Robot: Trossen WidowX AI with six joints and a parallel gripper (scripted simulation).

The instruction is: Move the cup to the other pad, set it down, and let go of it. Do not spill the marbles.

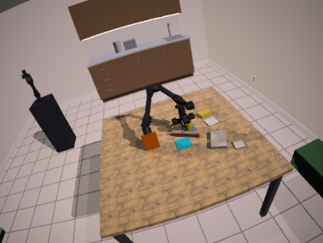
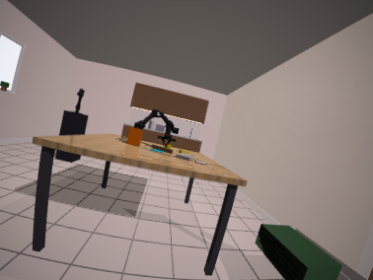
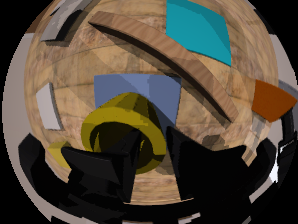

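Now: gripper tip 4 cm above the blue pad and 2 cm short of it. The rest, counted from my gripper tip: yellow cup 2 cm ahead; then cyan pad 15 cm to the right, 7 cm behind, 4 cm below; then wooden stick 7 cm to the right, 3 cm below, 2 cm behind.
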